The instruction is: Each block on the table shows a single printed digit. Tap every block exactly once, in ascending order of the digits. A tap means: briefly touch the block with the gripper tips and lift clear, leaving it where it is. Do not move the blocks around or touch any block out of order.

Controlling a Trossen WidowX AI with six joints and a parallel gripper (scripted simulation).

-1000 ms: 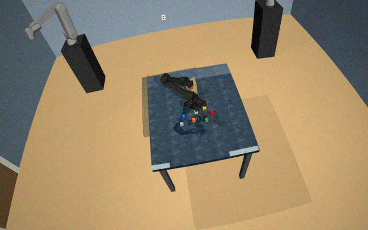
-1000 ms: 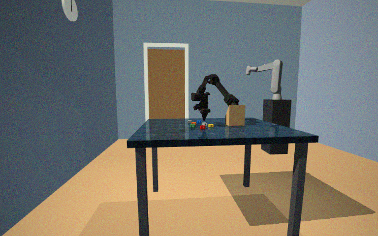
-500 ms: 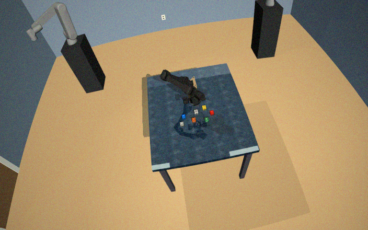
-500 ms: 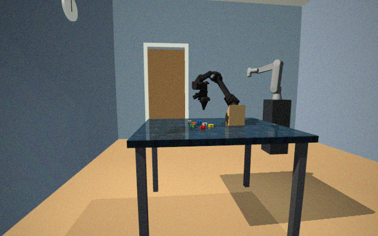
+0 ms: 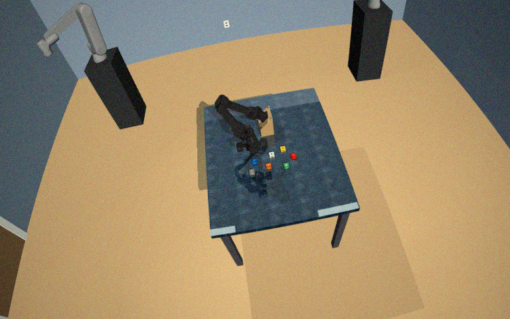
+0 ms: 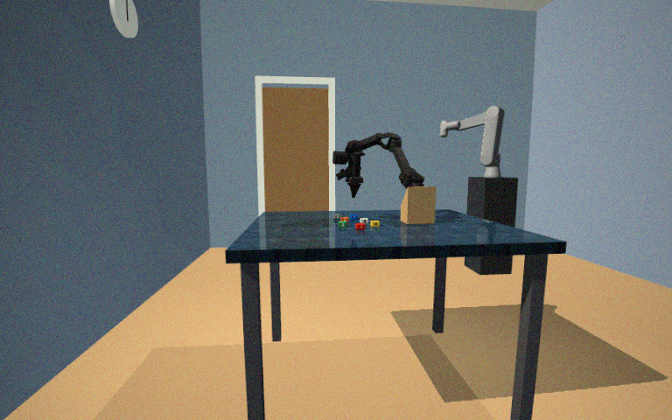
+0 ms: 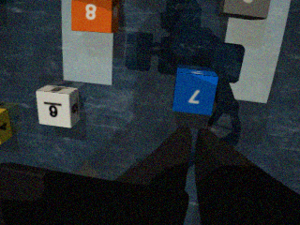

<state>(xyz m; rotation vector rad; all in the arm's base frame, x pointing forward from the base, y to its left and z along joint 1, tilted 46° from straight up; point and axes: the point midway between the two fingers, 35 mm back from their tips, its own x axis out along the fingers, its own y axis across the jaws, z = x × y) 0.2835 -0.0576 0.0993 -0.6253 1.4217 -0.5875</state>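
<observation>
My gripper tip is 10 mm past the blue block, 10 mm to the left of it and 90 mm above it. Round my gripper tip: orange block (50 mm ahead, 80 mm to the left, 90 mm below); then white block (30 mm behind, 110 mm to the left, 90 mm below); then grey block (70 mm ahead, 30 mm to the right, 90 mm below).
</observation>
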